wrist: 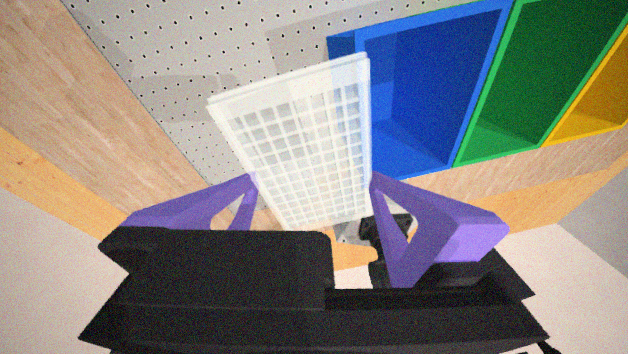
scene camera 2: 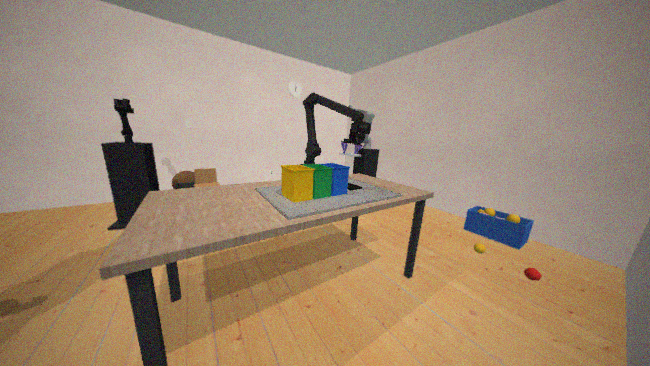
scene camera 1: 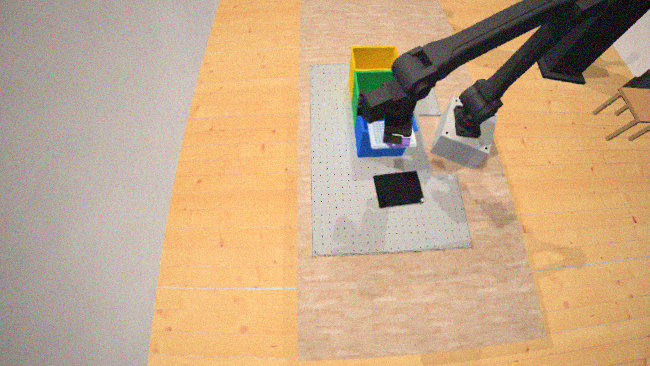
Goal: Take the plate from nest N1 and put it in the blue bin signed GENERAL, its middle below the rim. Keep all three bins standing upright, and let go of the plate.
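Places are measured from the arm's base along level axes (x ahead, y right, z down), in centimetres.
Pixels of known places: gripper, fingertip midpoint: (wrist: 313, 177) (scene camera 2: 349, 154) (scene camera 1: 394, 134); arm's base, link origin: (scene camera 1: 466, 122).
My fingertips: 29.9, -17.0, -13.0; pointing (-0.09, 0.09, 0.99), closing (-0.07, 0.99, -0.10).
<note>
For each thing: its middle in the pictures, then the offset to it from my fingertips, as dx, dy, dz. Level surfaces: height alone.
- white gridded plate, body centre: (wrist: 313, 171) (scene camera 1: 392, 133) (scene camera 2: 350, 154) +0.7, +0.0, -0.2
- blue bin, body centre: (wrist: 383, 96) (scene camera 1: 382, 129) (scene camera 2: 332, 178) +0.6, +12.2, +15.9
- green bin, body centre: (wrist: 469, 76) (scene camera 1: 377, 100) (scene camera 2: 315, 180) +2.5, +25.4, +15.9
- yellow bin, body centre: (wrist: 552, 58) (scene camera 1: 372, 75) (scene camera 2: 296, 182) +4.4, +38.5, +15.9
- black nest, body centre: (wrist: 274, 132) (scene camera 1: 398, 188) (scene camera 2: 348, 186) -7.0, -6.4, +24.2
- grey perforated board, surface height: dz +24.8
- wooden table, surface height: dz +26.2
My gripper (scene camera 1: 398, 144) (scene camera 2: 351, 150) (wrist: 313, 177) is shut on the white gridded plate (scene camera 1: 378, 132) (scene camera 2: 350, 154) (wrist: 300, 140), with purple fingers on its two long sides. The plate is held roughly level, well above the rims. In scene camera 1 it overlaps the blue bin (scene camera 1: 381, 151) (scene camera 2: 340, 180) (wrist: 435, 90); in the wrist view it covers part of that bin's left side. The green bin (scene camera 1: 372, 80) (scene camera 2: 322, 181) (wrist: 540, 75) and yellow bin (scene camera 1: 375, 59) (scene camera 2: 297, 183) (wrist: 600, 110) stand upright beside it. The black nest (scene camera 1: 398, 190) (scene camera 2: 354, 186) bears no plate. No sign is readable.
The three bins stand in a close row on the grey perforated board (scene camera 1: 330, 160) (scene camera 2: 294, 209). The arm's grey base block (scene camera 1: 462, 147) stands beside the blue bin. The board lies on a wooden table (scene camera 1: 400, 305) (scene camera 2: 200, 220). A blue crate (scene camera 2: 495, 230) with yellow balls stands on the floor.
</note>
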